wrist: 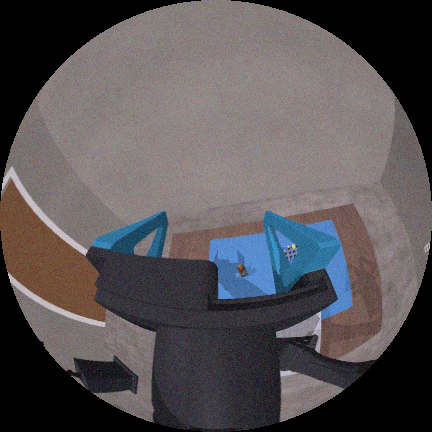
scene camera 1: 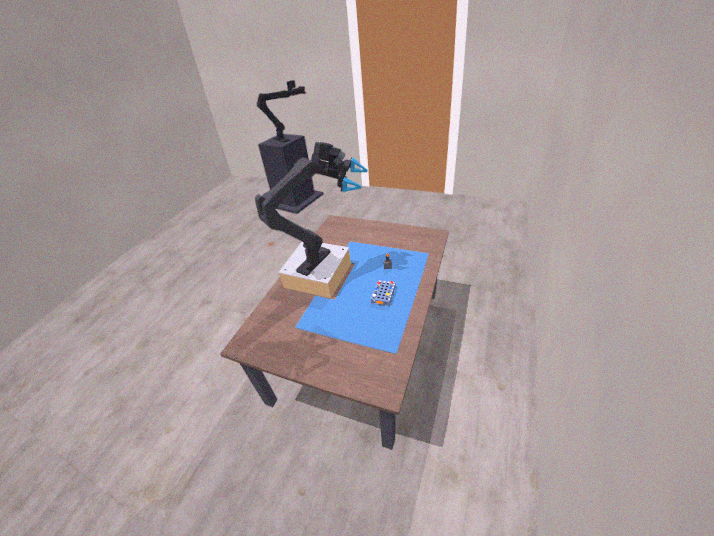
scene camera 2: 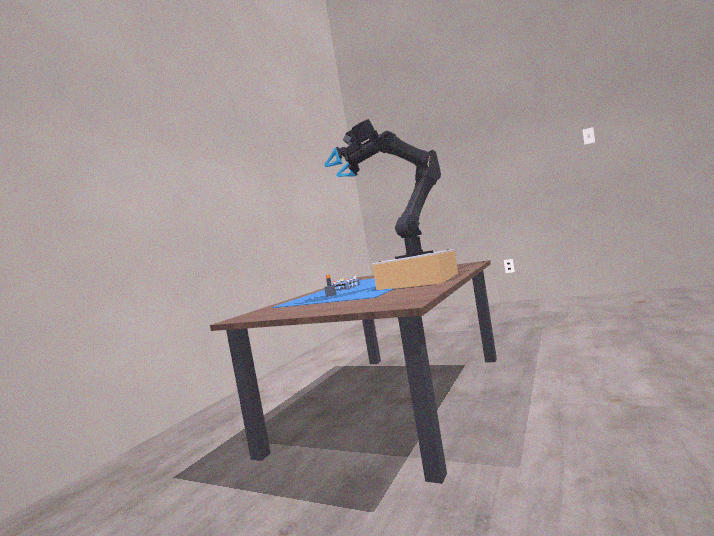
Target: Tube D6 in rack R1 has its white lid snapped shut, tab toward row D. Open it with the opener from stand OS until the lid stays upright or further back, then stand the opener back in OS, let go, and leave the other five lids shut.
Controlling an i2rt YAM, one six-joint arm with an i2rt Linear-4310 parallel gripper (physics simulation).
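Frame: origin at the arm's base, x left, y down, z back, level; centimetres.
Where they show: gripper, between the fingertips: [wrist: 215, 215] [scene camera 1: 364, 179] [scene camera 2: 331, 170]; arm's base, origin of its link: [wrist: 287, 346] [scene camera 1: 314, 261] [scene camera 2: 414, 255].
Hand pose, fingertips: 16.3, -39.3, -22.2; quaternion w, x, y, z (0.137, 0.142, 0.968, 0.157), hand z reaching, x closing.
Things, the pixels of their top centre, and the offset from my fingertips, as dx, dy, dz. Level surfaces: height alone.
- rack R1, centre of its top: [wrist: 289, 253] [scene camera 2: 345, 278] [scene camera 1: 383, 289] -13.2, +45.3, -13.7
- blue mat, height of its surface: dy +49.5
- opener, centre of its top: [wrist: 239, 266] [scene camera 2: 327, 274] [scene camera 1: 387, 253] +5.8, +41.0, -6.2
- brown table, height of its surface: dy +49.8
The rack R1 [scene camera 1: 383, 292] [scene camera 2: 346, 283] is a small light grid with several coloured lids, lying on the blue mat [scene camera 1: 346, 323] [scene camera 2: 297, 302] [wrist: 340, 290]. In the wrist view the rack [wrist: 290, 253] shows partly through the right finger's opening. Which lid is D6's, and how it stands, is too small to tell. The opener [scene camera 1: 387, 255] [scene camera 2: 328, 277] [wrist: 241, 267] has an orange top and stands upright in the dark stand OS [scene camera 1: 387, 264] [scene camera 2: 330, 290] [wrist: 244, 273]. My gripper [scene camera 1: 355, 176] [scene camera 2: 336, 166] [wrist: 215, 215] is open and empty, high above the mat.
The arm's base stands on a wooden box with a white top [scene camera 1: 333, 279] [scene camera 2: 415, 273] beside the mat on the brown table [scene camera 1: 322, 369] [scene camera 2: 346, 310] [wrist: 367, 310]. A dark pedestal [scene camera 1: 285, 167] [wrist: 102, 375] with another arm [scene camera 1: 271, 115] stands beyond the table. A brown door [scene camera 1: 406, 92] [wrist: 40, 255] is in the wall.
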